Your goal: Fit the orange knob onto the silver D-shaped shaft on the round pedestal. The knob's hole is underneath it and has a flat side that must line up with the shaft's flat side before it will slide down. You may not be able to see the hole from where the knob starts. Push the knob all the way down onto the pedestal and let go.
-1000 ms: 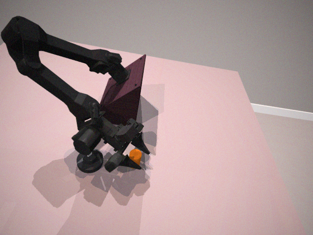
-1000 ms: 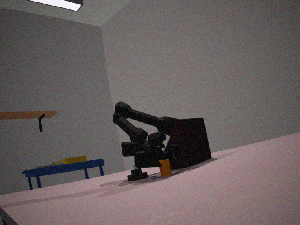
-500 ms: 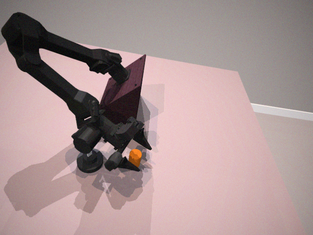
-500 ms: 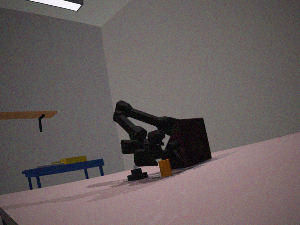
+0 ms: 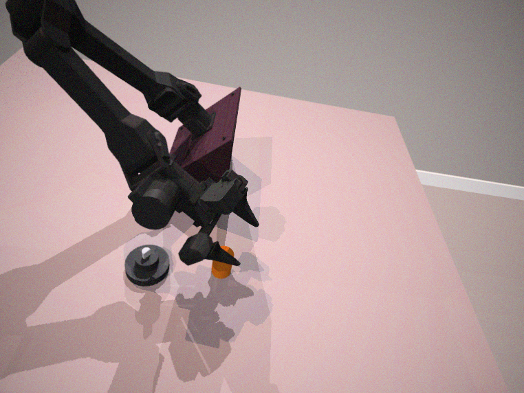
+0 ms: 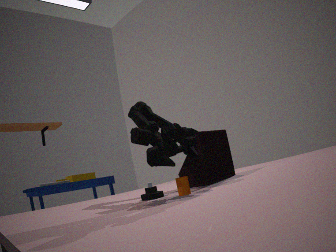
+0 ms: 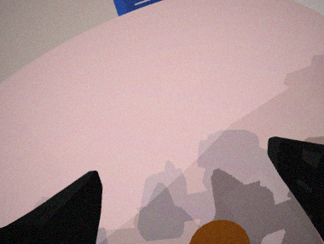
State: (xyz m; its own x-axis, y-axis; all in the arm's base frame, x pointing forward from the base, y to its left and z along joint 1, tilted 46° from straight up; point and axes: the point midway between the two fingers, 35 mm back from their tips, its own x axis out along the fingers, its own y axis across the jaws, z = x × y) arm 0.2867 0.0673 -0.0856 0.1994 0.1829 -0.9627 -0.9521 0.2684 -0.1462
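Now: gripper tip 4 cm to the left of the orange knob and 7 cm above it. From my gripper tip the other things lie so: round dark pedestal (1 cm ahead, 19 cm to the right, 8 cm below).
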